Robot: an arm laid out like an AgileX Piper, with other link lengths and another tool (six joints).
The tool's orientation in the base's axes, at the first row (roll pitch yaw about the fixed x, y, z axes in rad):
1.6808, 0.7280, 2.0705
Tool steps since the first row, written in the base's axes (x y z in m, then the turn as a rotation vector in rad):
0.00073, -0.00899, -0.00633, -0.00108, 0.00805, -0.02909
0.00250, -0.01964, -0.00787, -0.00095, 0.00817, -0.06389
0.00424, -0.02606, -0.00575, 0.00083, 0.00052, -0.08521
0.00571, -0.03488, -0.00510, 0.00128, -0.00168, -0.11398
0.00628, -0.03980, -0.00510, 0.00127, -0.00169, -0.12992
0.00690, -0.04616, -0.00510, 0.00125, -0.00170, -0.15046
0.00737, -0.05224, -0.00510, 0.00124, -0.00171, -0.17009
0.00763, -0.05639, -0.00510, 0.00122, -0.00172, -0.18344
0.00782, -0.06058, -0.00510, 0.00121, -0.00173, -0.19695
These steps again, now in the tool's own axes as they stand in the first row. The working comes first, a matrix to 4 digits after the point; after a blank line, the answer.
The tool's axes in the first row as the columns of a matrix, in the base's axes (used below as rounded here):
-0.3577, -0.2205, 0.9074
0.6552, 0.6331, 0.4122
-0.6654, 0.7420, -0.0820

-0.00194, -0.01055, -0.00252, 0.02502, -0.01625, 0.00472
-0.00853, -0.01882, -0.00518, 0.04821, -0.04202, 0.00774
-0.01477, -0.02170, -0.00642, 0.05674, -0.06308, 0.00795
-0.02150, -0.02713, -0.00878, 0.07428, -0.08592, 0.00982
-0.02493, -0.03037, -0.01029, 0.08489, -0.09775, 0.01111
-0.02932, -0.03453, -0.01235, 0.09856, -0.11299, 0.01277
-0.03347, -0.03848, -0.01443, 0.11161, -0.12756, 0.01437
-0.03628, -0.04117, -0.01590, 0.12050, -0.13747, 0.01544
-0.03910, -0.04386, -0.01746, 0.12948, -0.14750, 0.01653

